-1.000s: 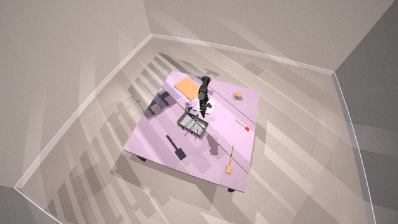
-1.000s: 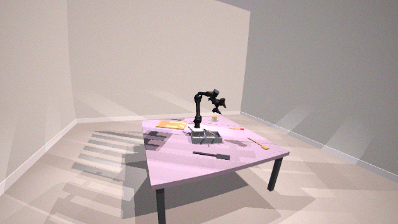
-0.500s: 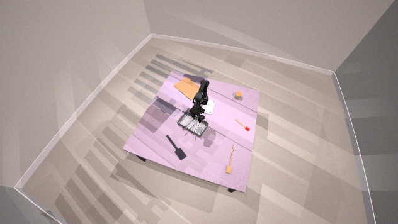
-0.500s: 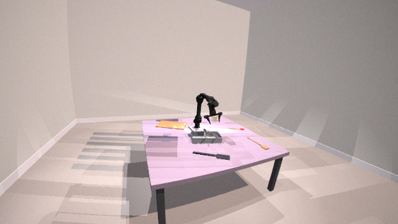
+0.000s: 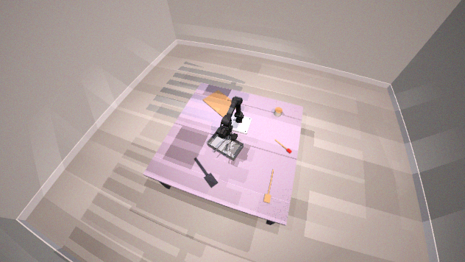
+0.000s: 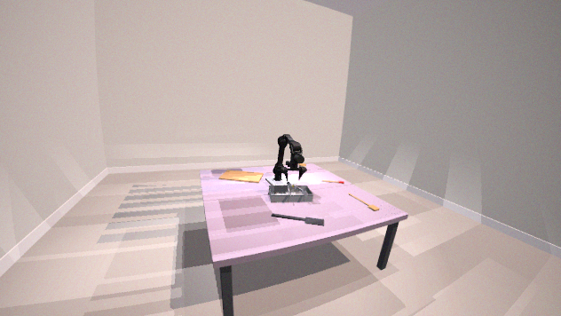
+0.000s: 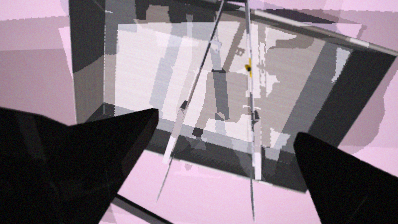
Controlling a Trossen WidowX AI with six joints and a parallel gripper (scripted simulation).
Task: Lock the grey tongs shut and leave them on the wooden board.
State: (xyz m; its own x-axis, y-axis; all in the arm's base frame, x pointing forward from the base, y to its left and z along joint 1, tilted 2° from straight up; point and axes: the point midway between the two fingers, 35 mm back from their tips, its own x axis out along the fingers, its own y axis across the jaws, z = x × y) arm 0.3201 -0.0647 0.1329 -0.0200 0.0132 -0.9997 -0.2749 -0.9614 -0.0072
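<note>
The grey roasting tin lies 100 mm below my gripper tip and 20 mm to the right of it. Round my gripper tip: red-tipped tool (550 mm to the left, 120 mm below, 70 mm behind); wooden board (540 mm behind, 190 mm to the right, 120 mm below); black spatula (310 mm ahead, 140 mm to the right, 120 mm below).
</note>
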